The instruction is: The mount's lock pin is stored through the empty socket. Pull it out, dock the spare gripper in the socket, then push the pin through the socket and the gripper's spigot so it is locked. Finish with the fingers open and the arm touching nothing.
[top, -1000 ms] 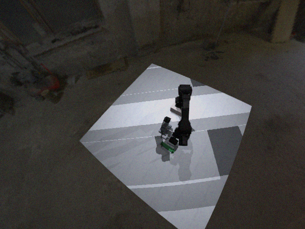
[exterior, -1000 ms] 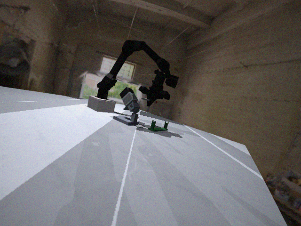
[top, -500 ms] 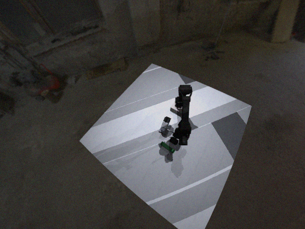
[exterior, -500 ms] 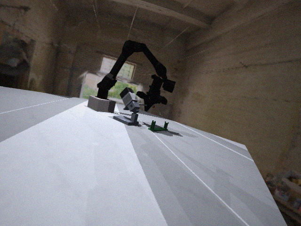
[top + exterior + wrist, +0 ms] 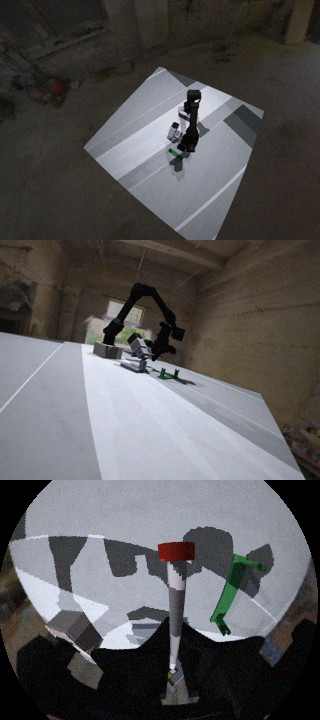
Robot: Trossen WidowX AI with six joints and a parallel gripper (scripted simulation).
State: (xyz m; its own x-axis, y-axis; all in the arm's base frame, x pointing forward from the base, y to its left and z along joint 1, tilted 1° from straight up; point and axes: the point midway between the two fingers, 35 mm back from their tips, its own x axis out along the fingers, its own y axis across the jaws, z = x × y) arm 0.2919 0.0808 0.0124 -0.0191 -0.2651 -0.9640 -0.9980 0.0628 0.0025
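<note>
My gripper tip is 10 cm to the left of the grey mount and 1 cm past it. From my gripper tip the other things lie so: green cradle 11 cm ahead, 3 cm below, 1 cm to the right; then black spare gripper 10 cm to the right, 6 cm above, 4 cm behind.
</note>
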